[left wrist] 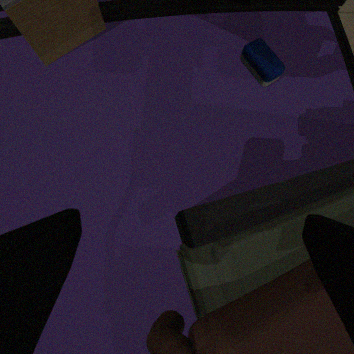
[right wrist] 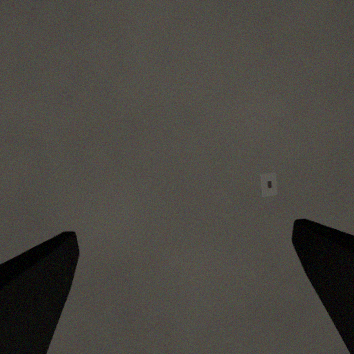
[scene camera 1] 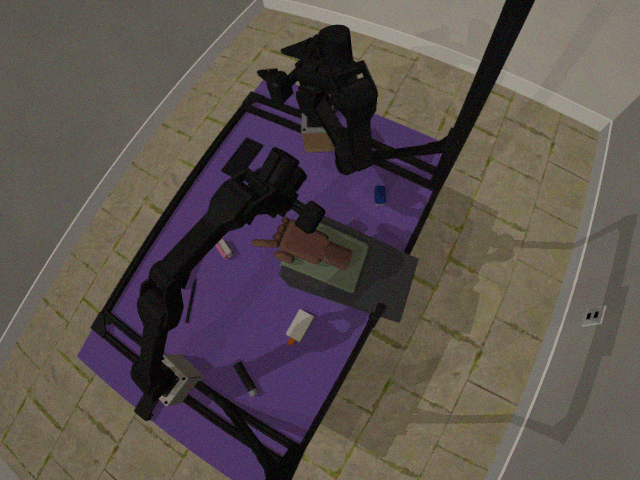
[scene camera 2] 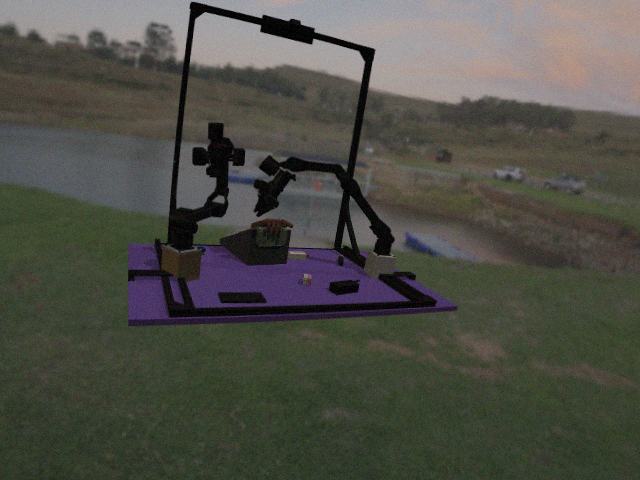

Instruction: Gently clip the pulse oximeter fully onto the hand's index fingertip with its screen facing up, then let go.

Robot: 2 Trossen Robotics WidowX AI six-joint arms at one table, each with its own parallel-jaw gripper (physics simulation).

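Places are measured from the left arm's base along level axes (x left, y up, z ahead), in metres.
Pixels of known places: left gripper, fingertip midpoint: [left wrist: 194, 223] [scene camera 1: 300, 199] [scene camera 2: 255, 214]; right gripper, fingertip midpoint: [right wrist: 186, 236] [scene camera 1: 269, 61] [scene camera 2: 222, 162]; left arm's base, link origin: [scene camera 1: 164, 380] [scene camera 2: 382, 253]; right arm's base, link origin: [scene camera 1: 317, 118] [scene camera 2: 182, 247].
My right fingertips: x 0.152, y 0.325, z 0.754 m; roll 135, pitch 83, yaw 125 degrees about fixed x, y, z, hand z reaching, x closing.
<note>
Ahead of a thing's pixels: the offset from my right fingertips to its top centre.
A blue block with a pale underside @[dx -0.300, dy -0.397, dz +0.037 m] [scene camera 1: 379, 194] [scene camera 2: 200, 249] [left wrist: 263, 61], which looks like the pulse oximeter, lies on the purple table apart from the hand. Its screen cannot be made out. The brown hand [scene camera 1: 305, 245] [scene camera 2: 271, 223] [left wrist: 265, 312] rests on a padded wedge. Its index finger [scene camera 1: 264, 242] sticks out beyond the wedge with nothing on it. My left gripper [scene camera 1: 289, 198] [scene camera 2: 261, 211] [left wrist: 194, 223] is open and empty above the hand's edge; one finger is hidden in scene camera 1. My right gripper [scene camera 1: 271, 60] [scene camera 2: 219, 156] [right wrist: 186, 236] is open and empty, raised and facing a wall.
The grey wedge [scene camera 1: 390, 281] [scene camera 2: 271, 255] is a raised obstacle. A white box with an orange tip @[dx -0.339, dy -0.402, dz -0.425 m] [scene camera 1: 299, 325], a dark cylinder @[dx -0.306, dy -0.403, dz -0.627 m] [scene camera 1: 245, 378], a pink-and-white block @[dx -0.012, dy -0.398, dz -0.374 m] [scene camera 1: 224, 249] [scene camera 2: 307, 279] and a black flat pad @[dx +0.161, dy -0.422, dz -0.098 m] [scene camera 1: 242, 156] [scene camera 2: 241, 297] lie around it. Black frame rails edge the table.
</note>
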